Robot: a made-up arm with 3 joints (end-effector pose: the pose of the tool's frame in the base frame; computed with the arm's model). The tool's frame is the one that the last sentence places.
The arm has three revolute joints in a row. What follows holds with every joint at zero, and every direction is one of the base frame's. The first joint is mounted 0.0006 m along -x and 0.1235 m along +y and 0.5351 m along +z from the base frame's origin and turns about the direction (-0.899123, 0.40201, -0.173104), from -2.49 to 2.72 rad. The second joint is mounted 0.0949 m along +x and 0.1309 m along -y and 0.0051 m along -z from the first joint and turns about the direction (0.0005, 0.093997, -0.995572), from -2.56 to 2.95 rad. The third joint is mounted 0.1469 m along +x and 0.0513 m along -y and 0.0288 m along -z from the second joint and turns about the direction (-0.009, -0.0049, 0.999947), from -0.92 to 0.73 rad. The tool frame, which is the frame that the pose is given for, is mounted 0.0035 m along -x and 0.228 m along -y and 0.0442 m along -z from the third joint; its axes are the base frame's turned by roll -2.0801, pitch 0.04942 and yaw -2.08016 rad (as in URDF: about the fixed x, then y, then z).
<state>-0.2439 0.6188 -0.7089</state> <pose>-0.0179 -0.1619 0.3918 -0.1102 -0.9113 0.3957 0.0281</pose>
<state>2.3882 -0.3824 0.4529</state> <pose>0.3851 -0.0956 0.7834 0.6432 -0.2162 0.3431 0.6495</pose>
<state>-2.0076 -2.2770 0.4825</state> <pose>-0.0576 0.0492 0.7846 -0.0252 -0.5587 -0.3481 0.7524</pose>
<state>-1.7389 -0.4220 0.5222</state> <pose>0.5018 0.0715 0.5905 -0.1297 0.2529 -0.0126 0.9587</pose>
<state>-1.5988 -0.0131 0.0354</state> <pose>0.4414 0.0930 0.3377 -0.0961 0.6483 0.0917 0.7497</pose>
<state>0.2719 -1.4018 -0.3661</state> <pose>0.3573 -0.0181 0.4742 -0.7685 0.4399 -0.2737 0.3757</pose>
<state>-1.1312 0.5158 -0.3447</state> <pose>0.1815 -0.0142 0.2050 -0.0207 0.9476 -0.0129 0.3184</pose>
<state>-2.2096 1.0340 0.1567</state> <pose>0.2694 0.3577 0.2877 0.0262 0.7509 0.4597 0.4734</pose>
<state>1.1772 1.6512 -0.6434</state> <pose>-0.1448 0.0788 0.6516 -0.5347 -0.2624 0.7681 0.2351</pose>
